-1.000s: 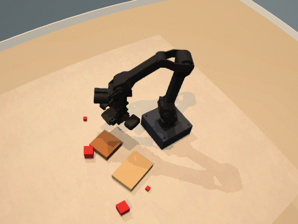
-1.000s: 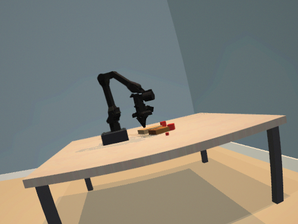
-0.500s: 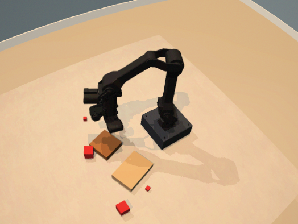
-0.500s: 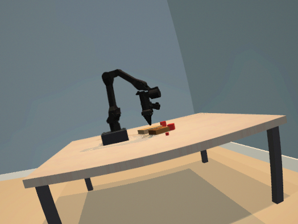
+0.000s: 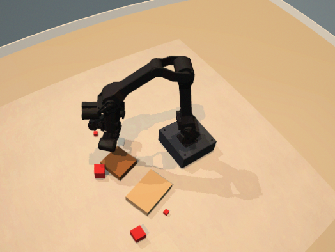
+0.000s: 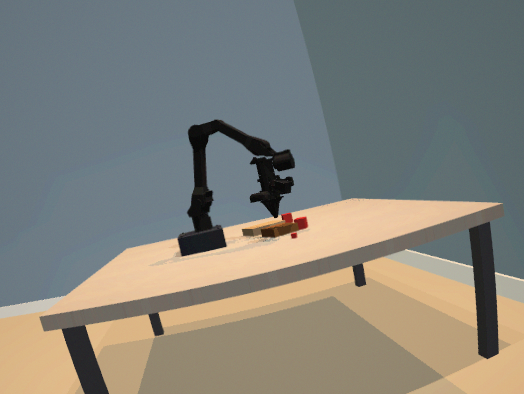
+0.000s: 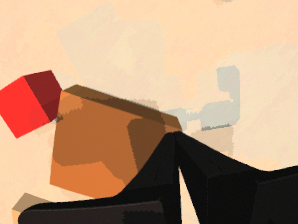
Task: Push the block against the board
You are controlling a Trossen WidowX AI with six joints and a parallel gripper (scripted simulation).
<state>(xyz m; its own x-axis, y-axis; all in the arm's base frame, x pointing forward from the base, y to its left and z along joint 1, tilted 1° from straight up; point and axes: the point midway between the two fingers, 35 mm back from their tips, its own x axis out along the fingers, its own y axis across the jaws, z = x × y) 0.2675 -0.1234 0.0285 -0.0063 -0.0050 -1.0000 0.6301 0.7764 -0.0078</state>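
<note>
Now: gripper tip 70 mm to the right of the square block, 50 mm above it and 10 mm short of it. From my gripper tip the other things lie so: board 230 mm to the left, 50 mm below, 30 mm behind.
</note>
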